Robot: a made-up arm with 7 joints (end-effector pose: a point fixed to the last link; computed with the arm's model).
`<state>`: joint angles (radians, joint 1 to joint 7).
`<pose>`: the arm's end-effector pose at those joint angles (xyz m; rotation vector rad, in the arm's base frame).
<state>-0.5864 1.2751 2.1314 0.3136 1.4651 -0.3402 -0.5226</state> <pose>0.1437 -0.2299 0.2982 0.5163 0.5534 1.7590</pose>
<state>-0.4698 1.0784 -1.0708 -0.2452 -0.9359 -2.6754 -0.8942</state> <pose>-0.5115 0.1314 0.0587 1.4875 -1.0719 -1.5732</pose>
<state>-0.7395 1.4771 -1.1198 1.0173 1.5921 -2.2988 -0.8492</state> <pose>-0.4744 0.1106 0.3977 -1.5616 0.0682 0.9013</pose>
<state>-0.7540 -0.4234 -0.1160 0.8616 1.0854 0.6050 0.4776</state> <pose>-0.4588 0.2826 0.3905 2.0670 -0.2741 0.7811</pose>
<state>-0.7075 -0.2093 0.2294 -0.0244 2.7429 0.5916 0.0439</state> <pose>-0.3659 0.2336 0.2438 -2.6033 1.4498 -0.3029</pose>
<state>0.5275 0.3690 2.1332 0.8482 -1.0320 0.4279 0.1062</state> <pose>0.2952 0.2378 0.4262 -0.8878 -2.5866 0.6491</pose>
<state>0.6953 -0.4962 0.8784 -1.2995 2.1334 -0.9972 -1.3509</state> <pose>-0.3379 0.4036 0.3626 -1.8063 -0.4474 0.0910</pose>
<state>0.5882 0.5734 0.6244 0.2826 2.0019 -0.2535 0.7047</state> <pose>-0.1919 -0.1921 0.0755 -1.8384 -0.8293 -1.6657</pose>
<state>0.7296 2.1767 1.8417 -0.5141 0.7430 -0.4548 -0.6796</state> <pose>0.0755 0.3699 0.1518 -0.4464 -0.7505 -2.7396</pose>
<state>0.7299 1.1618 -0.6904 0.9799 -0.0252 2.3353 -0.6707</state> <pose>-0.1854 -0.4337 0.1766 -1.3630 -1.4269 1.9287</pose>
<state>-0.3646 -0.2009 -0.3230 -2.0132 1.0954 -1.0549 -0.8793</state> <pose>0.1011 0.2309 0.0438 -1.0541 2.4410 1.2260</pose>
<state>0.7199 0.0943 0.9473 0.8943 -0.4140 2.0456 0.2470</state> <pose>0.0305 0.0386 -0.1295 -1.2500 -1.6100 0.5899</pose>
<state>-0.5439 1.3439 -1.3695 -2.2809 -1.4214 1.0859 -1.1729</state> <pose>-0.3514 -0.2222 -0.1210 1.7416 -1.4955 0.8245</pose>
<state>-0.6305 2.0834 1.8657 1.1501 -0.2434 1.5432 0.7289</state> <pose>0.2508 0.0407 0.6826 1.9990 0.9413 -0.5162</pose>
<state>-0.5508 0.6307 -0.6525 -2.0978 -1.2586 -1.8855 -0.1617</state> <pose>-0.1073 -0.0148 -0.1638 -0.5130 -1.6853 -1.4140</pose>
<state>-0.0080 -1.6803 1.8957 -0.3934 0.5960 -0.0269 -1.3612</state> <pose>0.1967 0.3393 0.4181 -1.3572 1.4515 1.9272</pose>
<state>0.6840 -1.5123 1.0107 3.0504 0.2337 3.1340 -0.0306</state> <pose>-0.0691 0.1939 -0.0571 0.1060 -2.5215 0.5865</pose>
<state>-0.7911 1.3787 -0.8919 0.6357 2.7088 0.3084 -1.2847</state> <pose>-0.4717 0.0436 0.4025 2.0010 -0.1626 -2.2406</pose>
